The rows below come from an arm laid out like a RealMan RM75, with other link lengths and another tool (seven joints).
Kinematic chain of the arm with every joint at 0, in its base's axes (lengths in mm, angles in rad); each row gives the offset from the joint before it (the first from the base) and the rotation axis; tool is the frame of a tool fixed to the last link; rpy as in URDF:
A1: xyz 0 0 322.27 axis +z
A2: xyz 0 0 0 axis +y
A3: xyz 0 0 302.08 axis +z
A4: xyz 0 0 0 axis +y
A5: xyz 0 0 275.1 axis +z
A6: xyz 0 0 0 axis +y
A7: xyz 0 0 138.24 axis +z
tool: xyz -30 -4 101 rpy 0.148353 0 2.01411
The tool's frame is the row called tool.
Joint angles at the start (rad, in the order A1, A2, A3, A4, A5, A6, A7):
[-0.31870, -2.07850, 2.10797, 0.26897, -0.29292, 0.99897, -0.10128]
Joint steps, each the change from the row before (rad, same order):
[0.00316, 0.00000, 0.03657, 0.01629, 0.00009, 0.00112, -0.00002]
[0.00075, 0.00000, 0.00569, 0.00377, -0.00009, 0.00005, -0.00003]
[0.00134, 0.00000, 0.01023, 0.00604, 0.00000, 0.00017, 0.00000]
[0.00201, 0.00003, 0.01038, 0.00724, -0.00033, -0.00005, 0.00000]
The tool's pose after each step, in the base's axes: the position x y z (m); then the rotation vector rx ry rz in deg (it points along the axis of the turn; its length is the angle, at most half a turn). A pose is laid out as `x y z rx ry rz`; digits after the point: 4 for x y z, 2 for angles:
-0.4155 0.4234 -0.0989 -76.68 85.93 36.55
-0.4137 0.4229 -0.1004 -76.62 86.15 36.19
-0.4107 0.4219 -0.1030 -76.56 86.57 35.56
-0.4075 0.4208 -0.1057 -76.49 86.93 34.91

